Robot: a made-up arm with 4 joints.
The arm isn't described. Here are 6 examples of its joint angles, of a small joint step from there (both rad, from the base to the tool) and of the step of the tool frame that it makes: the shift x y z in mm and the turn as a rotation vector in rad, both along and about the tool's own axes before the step.
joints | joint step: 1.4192 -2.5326 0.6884 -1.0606 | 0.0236 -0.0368 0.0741 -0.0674
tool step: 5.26 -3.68 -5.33 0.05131 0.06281 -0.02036
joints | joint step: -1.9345 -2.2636 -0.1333 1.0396 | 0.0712 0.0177 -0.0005 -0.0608
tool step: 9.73 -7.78 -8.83 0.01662 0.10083 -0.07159
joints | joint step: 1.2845 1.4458 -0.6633 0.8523 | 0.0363 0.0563 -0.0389 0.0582
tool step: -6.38 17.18 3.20 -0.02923 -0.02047 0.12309
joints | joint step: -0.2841 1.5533 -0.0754 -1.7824 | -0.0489 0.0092 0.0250 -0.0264
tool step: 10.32 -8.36 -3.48 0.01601 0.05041 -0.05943
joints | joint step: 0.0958 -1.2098 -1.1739 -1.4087 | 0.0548 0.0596 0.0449 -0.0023
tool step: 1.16 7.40 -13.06 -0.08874 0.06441 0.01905
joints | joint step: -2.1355 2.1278 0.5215 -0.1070 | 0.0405 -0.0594 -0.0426 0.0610
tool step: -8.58 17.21 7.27 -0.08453 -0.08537 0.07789
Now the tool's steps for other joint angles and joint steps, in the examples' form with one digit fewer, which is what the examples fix.
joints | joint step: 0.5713 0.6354 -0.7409 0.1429 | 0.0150 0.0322 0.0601 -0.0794
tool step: 4.6 -6.0 -3.5 0.0887 0.0552 -0.0198
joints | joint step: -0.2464 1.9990 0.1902 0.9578 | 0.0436 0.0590 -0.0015 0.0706
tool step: -4.1 14.2 -1.5 0.0173 0.0152 0.1121
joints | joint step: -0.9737 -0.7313 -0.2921 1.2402 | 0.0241 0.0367 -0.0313 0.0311
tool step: -0.3 4.7 0.7 0.0193 0.0133 0.0389
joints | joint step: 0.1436 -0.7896 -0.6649 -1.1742 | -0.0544 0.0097 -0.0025 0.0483
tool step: -5.8 8.3 6.8 -0.0172 -0.0726 0.0624
